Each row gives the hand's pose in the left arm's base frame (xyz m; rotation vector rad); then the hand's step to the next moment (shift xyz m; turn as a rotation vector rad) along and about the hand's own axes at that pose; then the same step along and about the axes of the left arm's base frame.
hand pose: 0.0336 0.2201 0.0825 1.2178 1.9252 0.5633
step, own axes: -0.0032 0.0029 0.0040 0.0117 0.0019 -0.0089
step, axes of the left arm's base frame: 0.0056 -0.0017 0.0008 -0.0089 0.0116 0.0023
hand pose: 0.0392 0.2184 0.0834 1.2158 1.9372 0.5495
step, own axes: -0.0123 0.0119 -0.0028 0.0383 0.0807 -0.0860
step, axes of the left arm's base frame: 0.0075 -0.0055 0.0146 -0.0324 0.0739 0.0941
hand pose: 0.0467 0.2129 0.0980 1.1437 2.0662 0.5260
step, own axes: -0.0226 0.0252 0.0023 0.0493 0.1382 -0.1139
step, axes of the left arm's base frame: 0.0240 -0.0059 0.0232 -0.0247 0.1132 0.1452
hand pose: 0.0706 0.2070 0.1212 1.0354 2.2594 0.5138
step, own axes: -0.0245 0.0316 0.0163 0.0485 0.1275 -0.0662
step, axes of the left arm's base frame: 0.0407 0.0022 0.0142 0.0011 0.1105 0.1038
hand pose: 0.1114 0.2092 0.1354 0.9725 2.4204 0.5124
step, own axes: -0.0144 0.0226 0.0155 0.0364 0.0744 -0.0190
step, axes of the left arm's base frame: 0.0299 0.0075 0.0029 0.0065 0.0735 0.0422
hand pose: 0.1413 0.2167 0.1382 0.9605 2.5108 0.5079
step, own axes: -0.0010 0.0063 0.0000 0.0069 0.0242 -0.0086
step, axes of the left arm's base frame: 0.0041 0.0037 0.0032 0.0043 0.0200 0.0170
